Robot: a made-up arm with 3 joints.
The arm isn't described. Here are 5 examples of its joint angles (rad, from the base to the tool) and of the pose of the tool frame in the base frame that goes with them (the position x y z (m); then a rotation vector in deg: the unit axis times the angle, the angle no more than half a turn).
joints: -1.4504 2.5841 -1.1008
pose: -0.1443 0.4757 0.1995 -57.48 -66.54 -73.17
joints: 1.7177 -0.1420 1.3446
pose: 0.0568 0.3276 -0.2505 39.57 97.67 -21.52
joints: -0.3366 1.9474 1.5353
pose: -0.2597 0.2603 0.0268 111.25 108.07 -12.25
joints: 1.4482 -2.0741 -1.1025
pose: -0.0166 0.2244 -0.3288 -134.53 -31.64 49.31
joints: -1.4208 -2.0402 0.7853
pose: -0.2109 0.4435 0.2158 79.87 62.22 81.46
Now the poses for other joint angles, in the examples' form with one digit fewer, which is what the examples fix.
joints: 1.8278 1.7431 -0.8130
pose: -0.010 0.273 -0.233 102.8 -107.6 -38.5
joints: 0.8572 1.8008 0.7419
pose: -0.154 0.217 -0.173 39.9 153.0 79.0
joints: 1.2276 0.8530 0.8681
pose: -0.066 0.266 -0.235 41.0 149.9 19.6
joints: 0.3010 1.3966 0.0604
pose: -0.242 0.246 -0.104 -45.9 -126.8 -24.2
